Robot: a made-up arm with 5 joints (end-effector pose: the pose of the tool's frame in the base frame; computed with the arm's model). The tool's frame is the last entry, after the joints. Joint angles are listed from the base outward.
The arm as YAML. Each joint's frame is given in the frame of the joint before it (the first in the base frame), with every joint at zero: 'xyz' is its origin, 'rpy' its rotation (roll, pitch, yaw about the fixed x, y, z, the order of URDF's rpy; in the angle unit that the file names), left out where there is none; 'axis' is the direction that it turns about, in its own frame. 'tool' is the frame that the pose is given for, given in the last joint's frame.
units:
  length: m
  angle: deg
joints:
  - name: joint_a
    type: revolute
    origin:
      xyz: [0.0, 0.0, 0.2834]
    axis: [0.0, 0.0, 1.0]
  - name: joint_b
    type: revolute
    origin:
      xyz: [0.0, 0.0, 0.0]
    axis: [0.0, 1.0, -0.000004]
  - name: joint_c
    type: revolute
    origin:
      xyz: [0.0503, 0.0, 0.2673]
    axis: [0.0, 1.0, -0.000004]
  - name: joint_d
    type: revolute
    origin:
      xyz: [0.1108, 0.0, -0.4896]
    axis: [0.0, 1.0, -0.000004]
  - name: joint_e
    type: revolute
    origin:
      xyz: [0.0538, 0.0, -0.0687]
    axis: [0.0, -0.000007, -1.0]
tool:
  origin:
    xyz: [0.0, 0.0, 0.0]
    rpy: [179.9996, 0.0, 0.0]
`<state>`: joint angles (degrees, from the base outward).
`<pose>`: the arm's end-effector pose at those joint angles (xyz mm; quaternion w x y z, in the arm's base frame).
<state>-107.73 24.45 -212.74 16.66 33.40</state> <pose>20.4 63.9 1050.2 0.6025 0.0243 -0.0688 0.7948</pose>
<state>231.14 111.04 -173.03 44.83 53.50</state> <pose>-494.0 -613.1 -41.4 0.0912 -0.0204 -0.9886 0.1181</pose>
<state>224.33 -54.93 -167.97 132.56 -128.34</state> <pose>383.4 374.5 815.6 0.5270 0.7036 -0.0451 -0.4746</pose>
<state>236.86 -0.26 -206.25 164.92 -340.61</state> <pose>99.9 153.0 923.9 0.2793 0.3003 -0.8853 0.2192</pose>
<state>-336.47 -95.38 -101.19 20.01 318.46</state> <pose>-519.2 -226.1 817.9 0.1565 0.0253 0.0161 0.9872</pose>
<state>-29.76 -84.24 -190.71 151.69 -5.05</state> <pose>-617.4 353.0 290.3 0.2632 0.4642 -0.1017 0.8396</pose>
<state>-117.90 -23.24 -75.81 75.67 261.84</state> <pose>-226.2 -427.3 693.6 0.1927 0.9648 -0.1679 -0.0627</pose>
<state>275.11 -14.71 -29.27 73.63 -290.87</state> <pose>36.8 -411.6 193.0 0.0351 -0.2173 0.9420 0.2535</pose>
